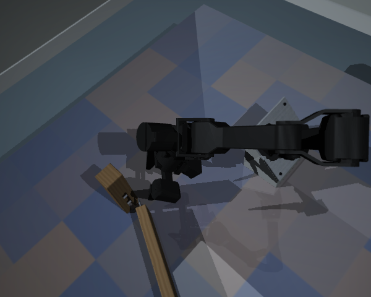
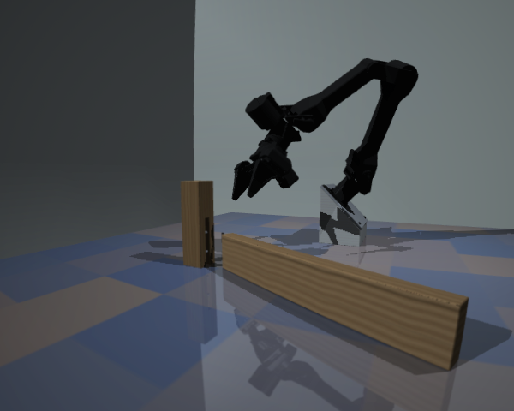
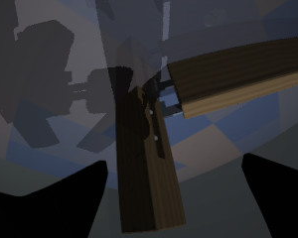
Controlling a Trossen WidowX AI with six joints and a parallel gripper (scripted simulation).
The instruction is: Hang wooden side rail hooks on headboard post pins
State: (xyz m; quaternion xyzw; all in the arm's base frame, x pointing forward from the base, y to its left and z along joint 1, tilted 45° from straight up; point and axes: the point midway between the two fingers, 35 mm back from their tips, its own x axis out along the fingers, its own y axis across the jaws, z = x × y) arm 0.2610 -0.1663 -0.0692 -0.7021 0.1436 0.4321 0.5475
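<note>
Now: the wooden headboard post 8 cm to the right of my gripper tip, 6 cm below it and 5 cm ahead of it.
</note>
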